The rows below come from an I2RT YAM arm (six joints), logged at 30 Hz.
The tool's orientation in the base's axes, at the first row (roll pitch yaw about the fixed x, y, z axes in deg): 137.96, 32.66, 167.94
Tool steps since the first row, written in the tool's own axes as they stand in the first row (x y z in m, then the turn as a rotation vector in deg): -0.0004, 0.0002, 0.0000, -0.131, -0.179, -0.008; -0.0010, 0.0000, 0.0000, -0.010, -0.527, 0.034; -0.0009, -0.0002, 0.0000, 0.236, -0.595, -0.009; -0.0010, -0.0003, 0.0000, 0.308, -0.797, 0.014; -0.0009, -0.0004, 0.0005, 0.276, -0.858, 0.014; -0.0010, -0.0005, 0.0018, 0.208, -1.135, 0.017; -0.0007, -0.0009, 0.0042, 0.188, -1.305, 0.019; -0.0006, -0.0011, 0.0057, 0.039, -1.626, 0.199; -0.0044, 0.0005, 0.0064, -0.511, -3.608, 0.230; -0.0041, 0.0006, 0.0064, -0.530, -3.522, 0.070; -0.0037, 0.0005, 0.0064, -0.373, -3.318, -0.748
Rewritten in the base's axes. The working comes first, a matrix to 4 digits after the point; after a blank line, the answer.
The tool's axes in the first row as the columns of a matrix, in the base's axes (used below as rounded here):
-0.8233, -0.1982, 0.5319
0.1759, 0.8018, 0.5711
-0.5397, 0.5638, -0.6253

0.0003, 0.0001, 0.0003, 0.139, -0.171, -0.025; 0.0008, -0.0002, 0.0005, 0.131, -0.405, -0.313; 0.0008, -0.0003, 0.0004, -0.081, -0.441, -0.457; 0.0009, -0.0004, 0.0004, -0.088, -0.577, -0.624; 0.0011, -0.0002, -0.0001, -0.050, -0.631, -0.641; 0.0019, 0.0005, -0.0009, 0.063, -0.864, -0.763; 0.0030, 0.0016, -0.0028, 0.114, -1.002, -0.849; 0.0037, 0.0023, -0.0039, 0.396, -1.183, -1.062; 0.0069, 0.0033, -0.0013, 1.258, -2.851, -1.902; 0.0067, 0.0034, -0.0015, 1.172, -2.877, -1.743; 0.0064, 0.0034, -0.0017, 0.567, -3.153, -1.202
